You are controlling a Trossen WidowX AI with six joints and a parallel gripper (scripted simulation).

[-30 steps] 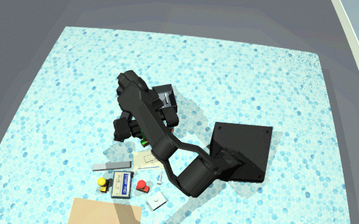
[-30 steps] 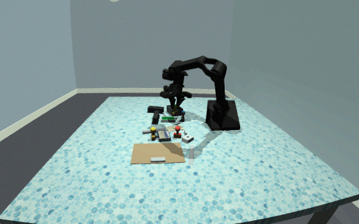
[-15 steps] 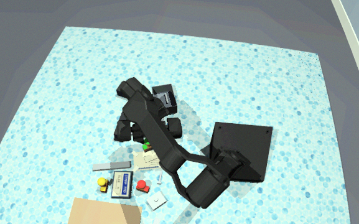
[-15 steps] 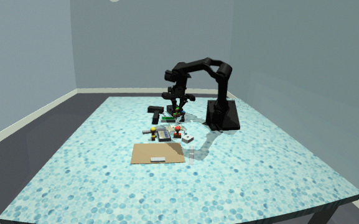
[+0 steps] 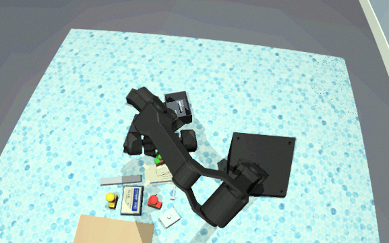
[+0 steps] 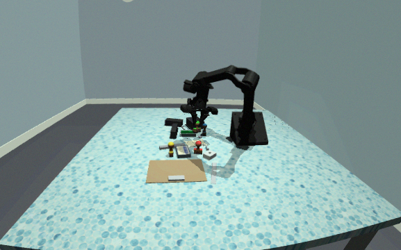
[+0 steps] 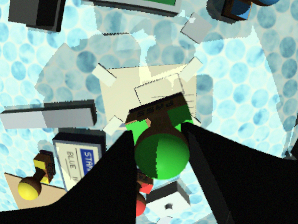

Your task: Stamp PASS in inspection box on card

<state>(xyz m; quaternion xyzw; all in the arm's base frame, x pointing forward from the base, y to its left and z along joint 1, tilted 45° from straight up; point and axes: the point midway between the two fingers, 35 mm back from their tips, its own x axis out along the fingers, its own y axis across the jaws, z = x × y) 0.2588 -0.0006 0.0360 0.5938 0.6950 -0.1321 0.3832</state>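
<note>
Right now my gripper tip is 10 cm above the beige card and 2 cm to the right of it. Round my gripper tip: green ink pad: 10 cm to the right, 9 cm below, 5 cm ahead; green-knobbed stamp: 2 cm below; blue-knobbed stamp: 11 cm to the right, 7 cm below, 5 cm behind.
</note>
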